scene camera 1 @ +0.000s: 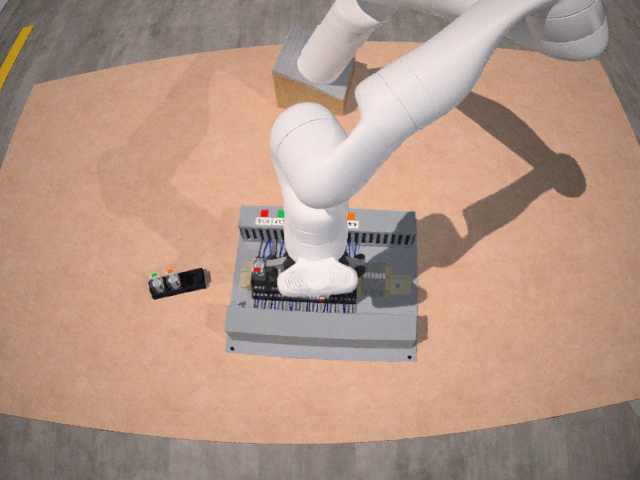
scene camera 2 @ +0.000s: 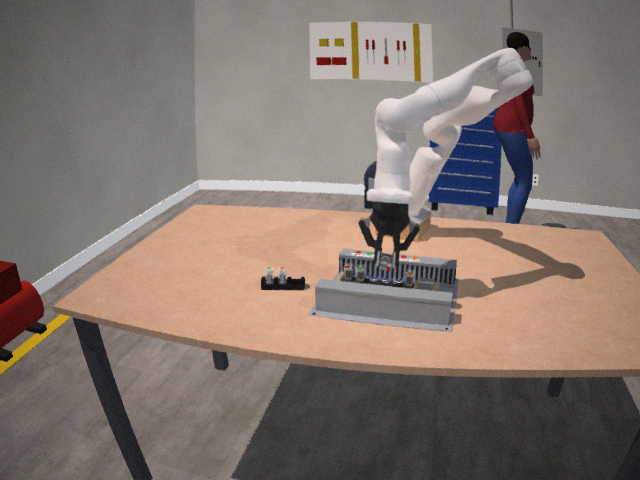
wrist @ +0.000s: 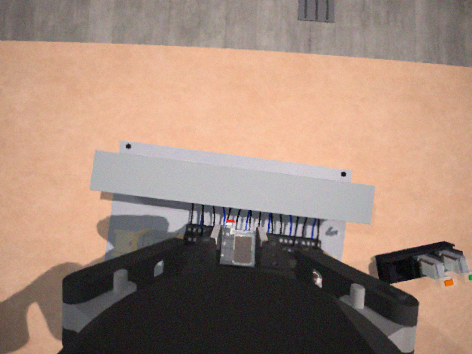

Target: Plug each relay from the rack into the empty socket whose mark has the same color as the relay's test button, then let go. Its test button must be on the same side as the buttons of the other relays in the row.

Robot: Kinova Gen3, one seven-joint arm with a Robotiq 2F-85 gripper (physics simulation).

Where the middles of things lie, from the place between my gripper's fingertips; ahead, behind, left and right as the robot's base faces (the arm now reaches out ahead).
Labels:
I see the grey panel point(scene camera 1: 404, 261) 50 mm behind my hand, 20 mm to the left of it and 100 mm below it. From my hand the other things lie so: black rack point(scene camera 1: 192, 280) 80 mm behind, 240 mm to the right, 90 mm below.

